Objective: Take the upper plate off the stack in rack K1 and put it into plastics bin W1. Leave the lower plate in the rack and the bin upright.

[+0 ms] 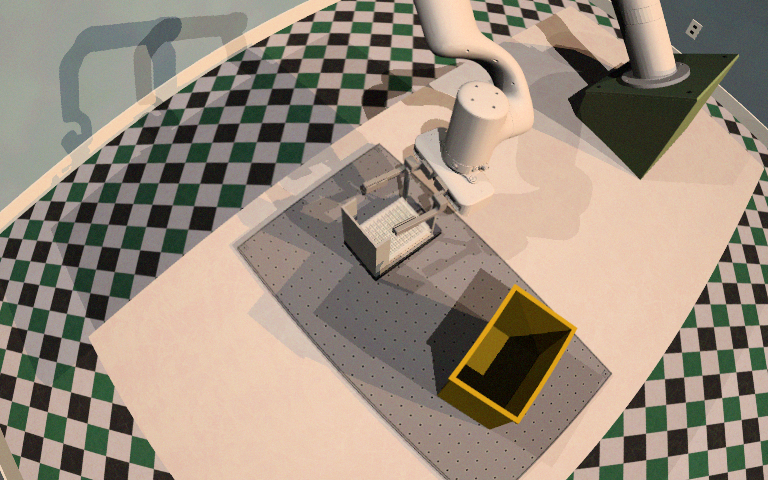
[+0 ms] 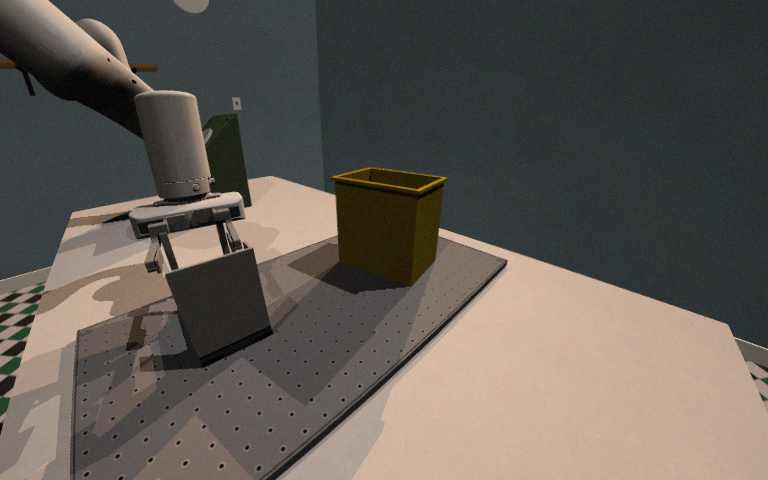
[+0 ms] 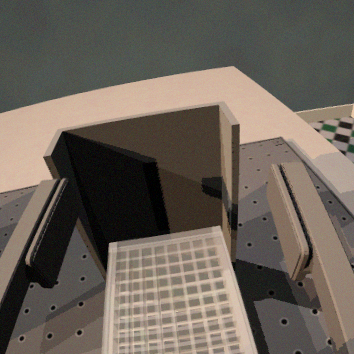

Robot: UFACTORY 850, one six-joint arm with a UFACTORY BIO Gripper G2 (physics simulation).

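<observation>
Rack K1 [image 1: 358, 240] [image 2: 220, 305] [image 3: 192, 145] is a grey holder with a tall wall and corner posts. A pale gridded plate [image 1: 385, 223] [image 3: 170, 300] lies flat in it, its top well below the rim of the tall wall. The lower plate cannot be told apart. My gripper [image 1: 380, 209] [image 2: 193, 255] [image 3: 169, 227] is open and empty, its fingers partly spread, one on either side of the rack at about the height of the wall's top, above the plate. Plastics bin W1 [image 1: 472, 401] [image 2: 376, 226], yellow and open-topped, stands upright; its visible inside holds no plate.
Rack and bin both stand on a grey perforated board [image 1: 277, 249] [image 2: 237, 396] on the pale table [image 1: 198, 396] [image 2: 538, 384]. The bin is toward the board's other end. A dark green wedge-shaped base [image 1: 634, 124] [image 2: 226, 164] carries the arm.
</observation>
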